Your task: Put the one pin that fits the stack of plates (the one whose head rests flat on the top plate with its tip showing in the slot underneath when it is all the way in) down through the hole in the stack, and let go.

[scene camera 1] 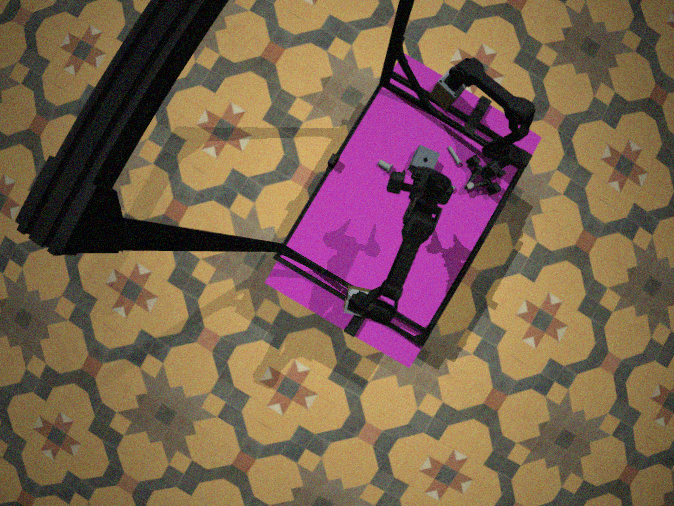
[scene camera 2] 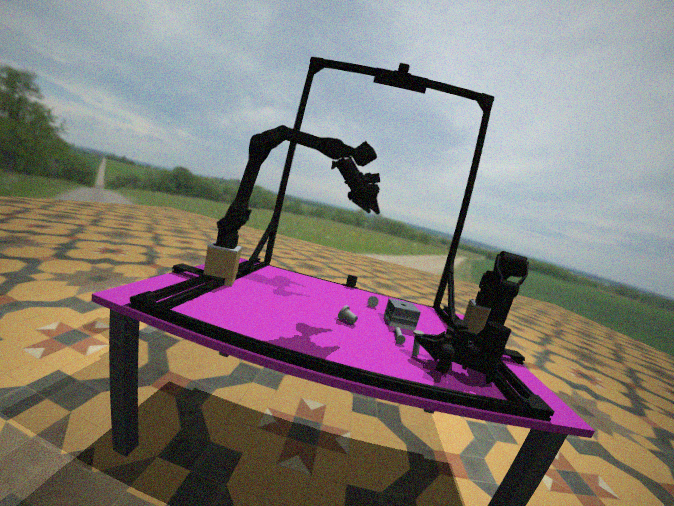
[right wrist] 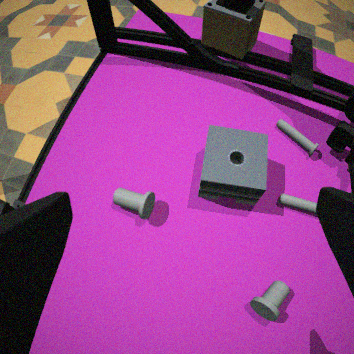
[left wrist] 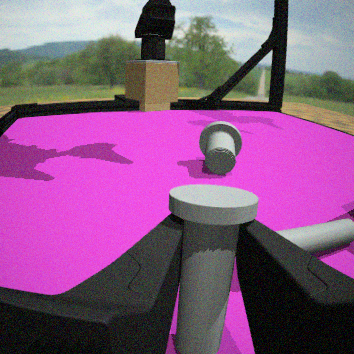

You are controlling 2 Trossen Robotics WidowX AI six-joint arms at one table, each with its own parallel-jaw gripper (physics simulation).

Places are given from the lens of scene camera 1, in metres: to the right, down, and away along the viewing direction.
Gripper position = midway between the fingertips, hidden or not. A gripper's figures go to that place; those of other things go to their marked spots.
my left gripper (scene camera 1: 468, 186): 0.56, -0.28, 1.19
my right gripper (scene camera 1: 418, 174): 0.26, -0.25, 0.89
